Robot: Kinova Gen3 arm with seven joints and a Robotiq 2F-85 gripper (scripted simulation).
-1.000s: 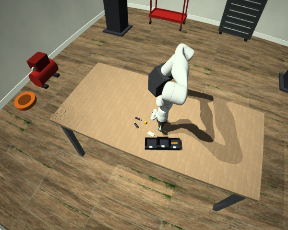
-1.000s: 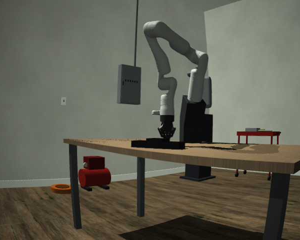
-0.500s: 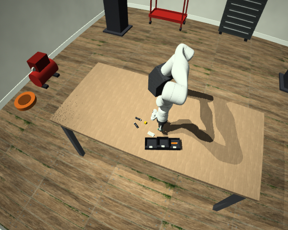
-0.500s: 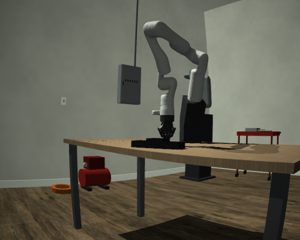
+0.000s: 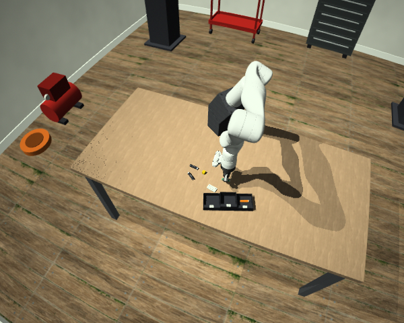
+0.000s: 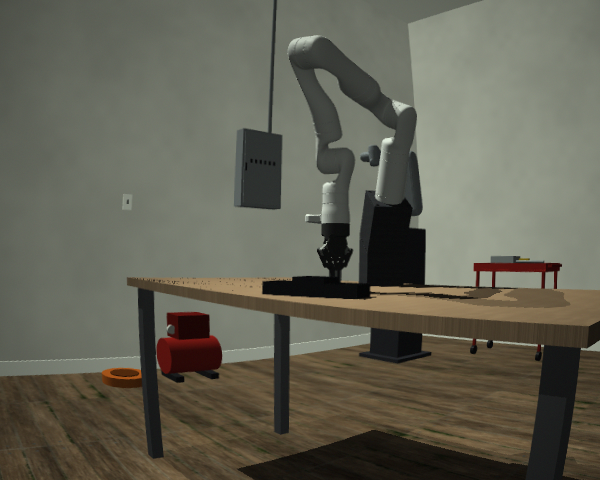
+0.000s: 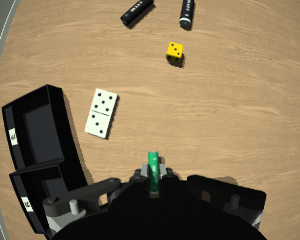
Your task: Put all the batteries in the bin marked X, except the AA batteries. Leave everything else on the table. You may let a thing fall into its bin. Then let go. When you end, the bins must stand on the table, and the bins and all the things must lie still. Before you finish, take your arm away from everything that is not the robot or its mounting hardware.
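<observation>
My gripper is now 13 cm to the right of the orange battery, 7 cm short of it and 3 cm above it. The rest, counted from my hand: yellow die: 13 cm to the right, 3 cm below; white domino: 7 cm ahead, 5 cm to the right, 4 cm below; green battery: 2 cm below.
</observation>
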